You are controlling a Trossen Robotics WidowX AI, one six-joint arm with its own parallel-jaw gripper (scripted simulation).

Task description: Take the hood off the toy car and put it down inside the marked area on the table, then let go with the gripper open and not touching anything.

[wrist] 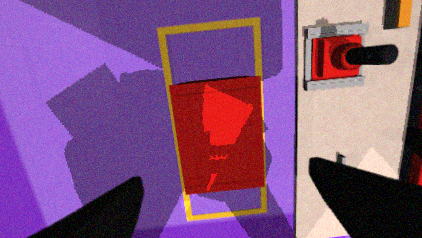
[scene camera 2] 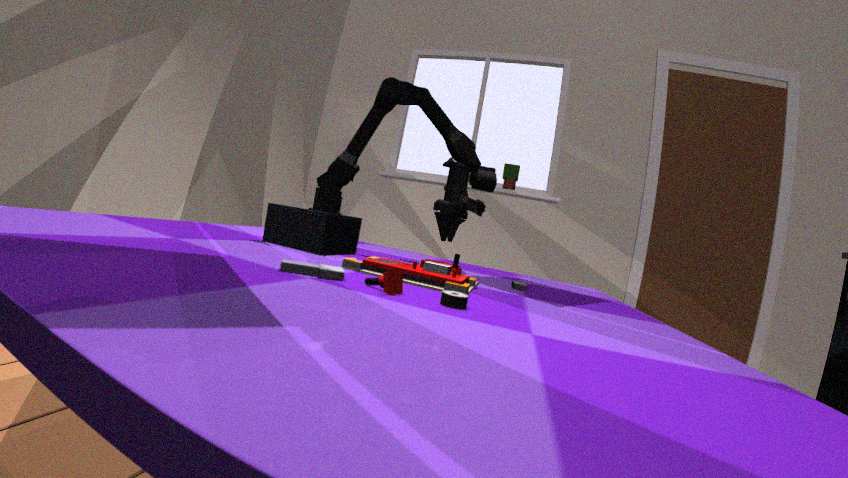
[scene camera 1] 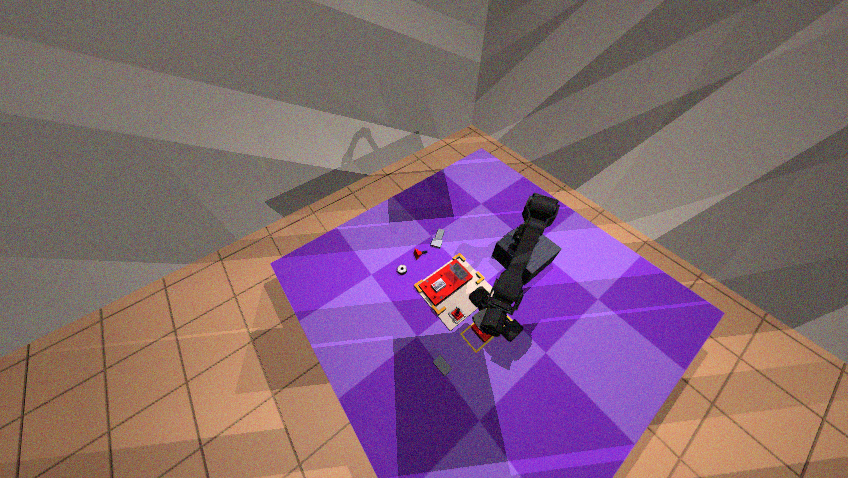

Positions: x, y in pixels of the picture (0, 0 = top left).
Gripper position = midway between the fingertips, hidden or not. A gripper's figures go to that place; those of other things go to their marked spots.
Scene:
My gripper [wrist: 225, 175]: 0.11 m from the lens. A hood [wrist: 218, 122]: 0.16 m from the lens.

